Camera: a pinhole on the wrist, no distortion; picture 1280 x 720 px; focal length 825.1 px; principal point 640.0 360.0 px. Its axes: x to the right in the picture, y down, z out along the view. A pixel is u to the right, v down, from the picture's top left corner.
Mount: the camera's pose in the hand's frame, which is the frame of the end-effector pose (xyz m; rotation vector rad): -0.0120 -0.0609 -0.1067 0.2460 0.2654 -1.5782
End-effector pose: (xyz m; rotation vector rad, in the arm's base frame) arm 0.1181 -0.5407 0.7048 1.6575 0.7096 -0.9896
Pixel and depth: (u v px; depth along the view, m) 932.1 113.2 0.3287
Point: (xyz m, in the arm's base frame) -0.2085 -0.6204 0.6511
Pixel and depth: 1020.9 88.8 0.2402
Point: -0.1502 -0.5516 0.6607
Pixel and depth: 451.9 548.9 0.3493
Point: 0.0058 -0.7507 0.5633
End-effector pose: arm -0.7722 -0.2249 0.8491 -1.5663 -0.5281 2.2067
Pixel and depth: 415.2 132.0 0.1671
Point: -0.8123 -0.1987 0.9501
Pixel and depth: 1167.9 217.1 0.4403
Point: -0.9124 0.1100 1.2281
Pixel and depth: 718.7 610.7 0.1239
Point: -0.7761 -0.1157 0.8870
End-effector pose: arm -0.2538 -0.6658 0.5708 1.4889 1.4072 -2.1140
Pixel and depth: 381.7 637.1 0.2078
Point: -0.3930 -0.6954 0.5645
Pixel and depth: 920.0 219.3 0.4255
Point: -0.5770 -0.7150 0.8425
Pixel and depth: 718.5 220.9 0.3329
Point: -0.4688 -0.7401 0.7465
